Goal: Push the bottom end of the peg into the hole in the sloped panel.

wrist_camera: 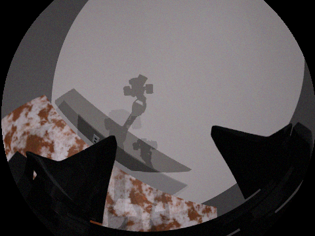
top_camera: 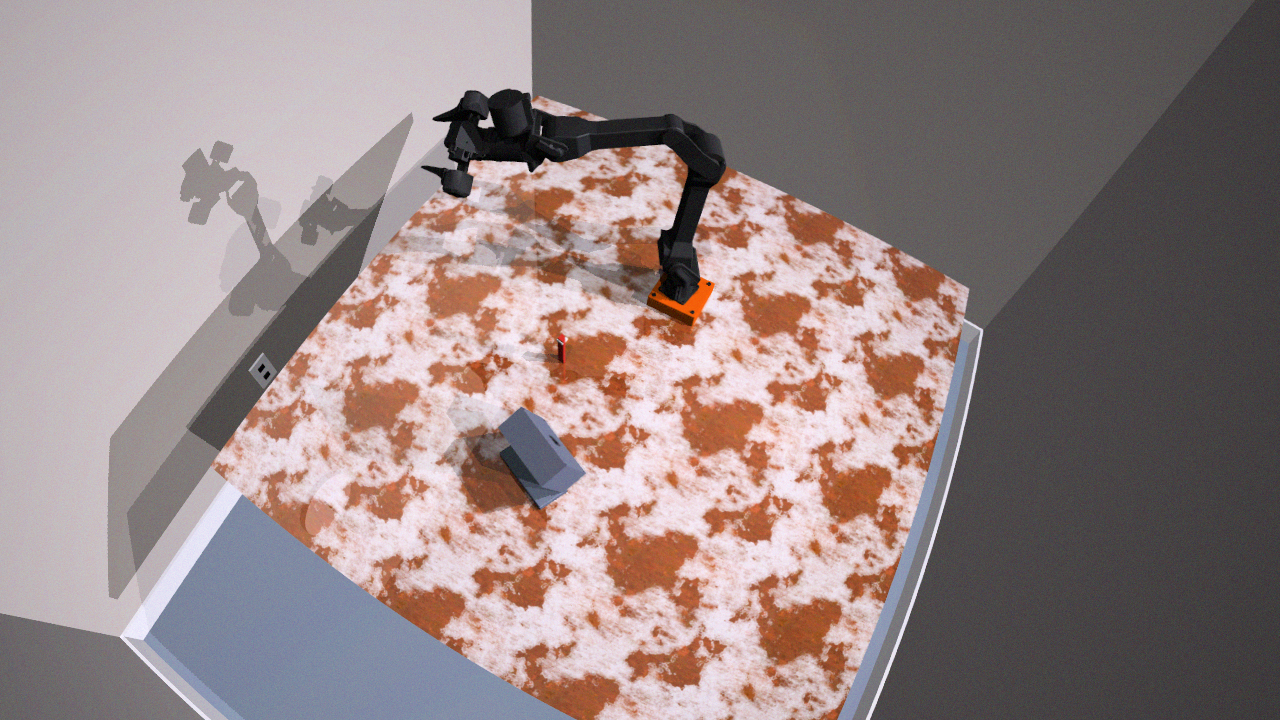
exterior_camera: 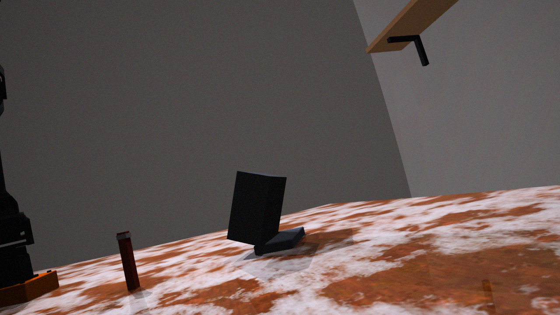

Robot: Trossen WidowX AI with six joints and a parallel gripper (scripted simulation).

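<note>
The peg is 340 mm to the left of my gripper tip, 320 mm below it and 20 mm ahead of it. The rest, counted from my gripper tip: grey sloped panel: 450 mm to the left, 300 mm below, 210 mm ahead.
</note>
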